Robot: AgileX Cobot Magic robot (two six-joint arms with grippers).
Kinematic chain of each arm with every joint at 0, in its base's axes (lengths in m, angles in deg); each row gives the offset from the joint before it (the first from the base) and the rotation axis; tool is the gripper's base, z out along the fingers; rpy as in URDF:
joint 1: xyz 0 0 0.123 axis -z
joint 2: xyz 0 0 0 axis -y
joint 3: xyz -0.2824 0 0.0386 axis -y
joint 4: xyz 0.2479 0 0.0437 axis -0.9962 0 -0.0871
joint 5: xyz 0 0 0 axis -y
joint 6: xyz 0.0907 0 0.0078 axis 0.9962 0 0.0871
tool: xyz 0 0 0 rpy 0 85 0
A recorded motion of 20 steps. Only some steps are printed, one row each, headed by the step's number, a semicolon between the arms.
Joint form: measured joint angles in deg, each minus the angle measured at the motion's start. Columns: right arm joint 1, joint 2, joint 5, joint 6, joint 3, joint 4; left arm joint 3, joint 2, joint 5, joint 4, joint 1, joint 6.
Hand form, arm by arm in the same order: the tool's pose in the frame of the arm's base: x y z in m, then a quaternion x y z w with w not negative. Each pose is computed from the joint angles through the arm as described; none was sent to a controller.
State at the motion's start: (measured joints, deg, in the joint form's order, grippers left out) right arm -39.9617 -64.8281 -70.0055 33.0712 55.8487 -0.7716; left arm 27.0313 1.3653 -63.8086 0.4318 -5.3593 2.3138
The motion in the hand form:
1: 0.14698 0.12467 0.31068 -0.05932 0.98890 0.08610 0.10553; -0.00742 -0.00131 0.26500 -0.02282 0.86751 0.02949 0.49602
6: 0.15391 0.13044 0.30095 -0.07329 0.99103 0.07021 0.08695; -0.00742 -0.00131 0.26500 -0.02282 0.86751 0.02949 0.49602
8: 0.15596 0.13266 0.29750 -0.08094 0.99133 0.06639 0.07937; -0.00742 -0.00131 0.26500 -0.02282 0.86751 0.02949 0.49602
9: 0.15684 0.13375 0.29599 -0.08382 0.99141 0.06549 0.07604; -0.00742 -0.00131 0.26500 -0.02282 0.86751 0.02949 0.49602
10: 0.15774 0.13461 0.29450 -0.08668 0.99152 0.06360 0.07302; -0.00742 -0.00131 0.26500 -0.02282 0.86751 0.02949 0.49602
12: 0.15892 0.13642 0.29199 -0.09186 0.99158 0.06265 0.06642; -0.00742 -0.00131 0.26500 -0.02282 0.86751 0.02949 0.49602
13: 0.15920 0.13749 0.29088 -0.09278 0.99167 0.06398 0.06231; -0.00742 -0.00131 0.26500 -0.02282 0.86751 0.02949 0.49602
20: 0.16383 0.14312 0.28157 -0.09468 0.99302 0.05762 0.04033; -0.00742 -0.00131 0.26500 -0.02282 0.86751 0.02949 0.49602
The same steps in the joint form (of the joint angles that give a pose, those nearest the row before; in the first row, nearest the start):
1: 0.00 -0.38 0.00 -0.14 0.00 0.00; 0.00 0.00 0.00 0.00 0.00 0.00
6: 0.00 -3.20 0.00 -1.75 0.00 0.02; 0.00 0.00 0.00 0.00 0.00 0.00
8: 0.00 -4.18 0.00 -2.69 0.00 -0.24; 0.00 0.00 0.00 0.00 0.00 0.00
9: 0.00 -4.60 0.05 -3.07 0.00 -0.42; 0.00 0.00 0.00 0.00 0.00 0.00
10: 0.00 -5.02 0.05 -3.42 0.00 -0.48; 0.00 0.00 0.00 0.00 0.00 0.00
12: 0.00 -5.71 0.05 -4.13 0.00 -0.90; 0.00 0.00 0.00 0.00 0.00 0.00
13: 0.00 -6.02 0.05 -4.35 0.00 -1.33; 0.00 0.00 0.00 0.00 0.00 0.00
20: 0.00 -8.53 0.05 -4.85 0.00 -2.23; 0.00 0.00 0.00 0.00 0.00 0.00

